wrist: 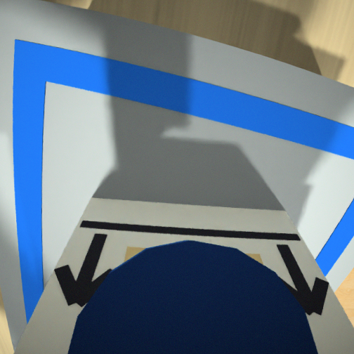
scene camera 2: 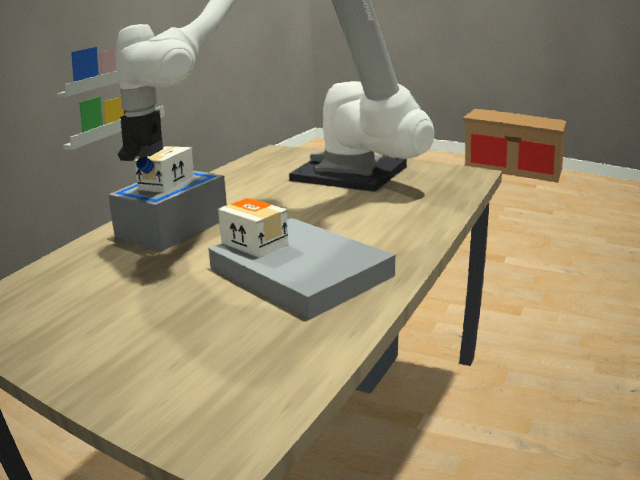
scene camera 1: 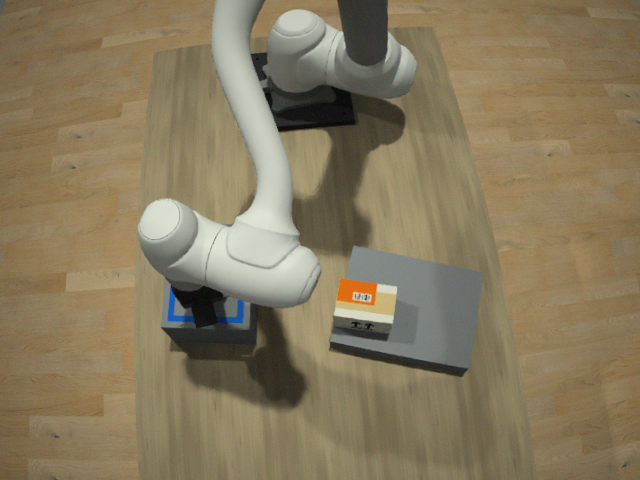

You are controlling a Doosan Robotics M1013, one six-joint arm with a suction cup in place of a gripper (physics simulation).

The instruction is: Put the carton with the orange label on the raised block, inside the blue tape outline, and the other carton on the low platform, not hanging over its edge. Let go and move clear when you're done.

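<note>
The carton with the orange label (scene camera 1: pixel 385 304) (scene camera 2: pixel 245 237) stands upright on the low platform (scene camera 1: pixel 439 310) (scene camera 2: pixel 336 258), close to one long-side corner. The other carton (scene camera 2: pixel 175 178) (wrist: pixel 175 214) stands on the raised block (scene camera 1: pixel 211 334) (scene camera 2: pixel 165 222) (wrist: pixel 75 135), within the blue tape outline (scene camera 1: pixel 230 319) (scene camera 2: pixel 129 195) (wrist: pixel 30 175) where that shows. My suction cup (scene camera 2: pixel 145 164) (wrist: pixel 192 305) is against this carton's arrow-marked side face, below its top. Whether it grips by suction does not show. The arm hides the cup and this carton in scene camera 1.
The wooden table (scene camera 1: pixel 330 423) (scene camera 2: pixel 206 330) carries the block, the platform and the arm's black base plate (scene camera 1: pixel 315 118) (scene camera 2: pixel 341 178). A gap of table separates block and platform. Wall shelves (scene camera 2: pixel 93 82) and a low cabinet (scene camera 2: pixel 511 121) stand beyond the table.
</note>
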